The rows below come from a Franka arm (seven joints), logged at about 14 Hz.
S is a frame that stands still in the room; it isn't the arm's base.
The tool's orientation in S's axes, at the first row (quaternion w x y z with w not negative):
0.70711 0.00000 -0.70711 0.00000
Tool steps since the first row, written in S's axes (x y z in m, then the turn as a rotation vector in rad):
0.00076 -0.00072 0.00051 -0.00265 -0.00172 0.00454
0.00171 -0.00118 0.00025 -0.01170 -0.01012 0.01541
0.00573 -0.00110 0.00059 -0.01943 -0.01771 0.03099
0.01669 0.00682 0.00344 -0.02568 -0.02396 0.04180
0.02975 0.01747 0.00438 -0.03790 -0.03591 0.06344
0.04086 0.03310 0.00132 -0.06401 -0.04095 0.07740
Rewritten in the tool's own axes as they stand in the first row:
0.00051 -0.00072 -0.00076 0.00454 -0.00172 0.00265
0.00025 -0.00118 -0.00171 0.01541 -0.01012 0.01170
0.00059 -0.00110 -0.00573 0.03099 -0.01771 0.01943
0.00344 0.00682 -0.01669 0.04180 -0.02396 0.02568
0.00438 0.01747 -0.02975 0.06344 -0.03591 0.03790
0.00132 0.03310 -0.04086 0.07740 -0.04095 0.06401

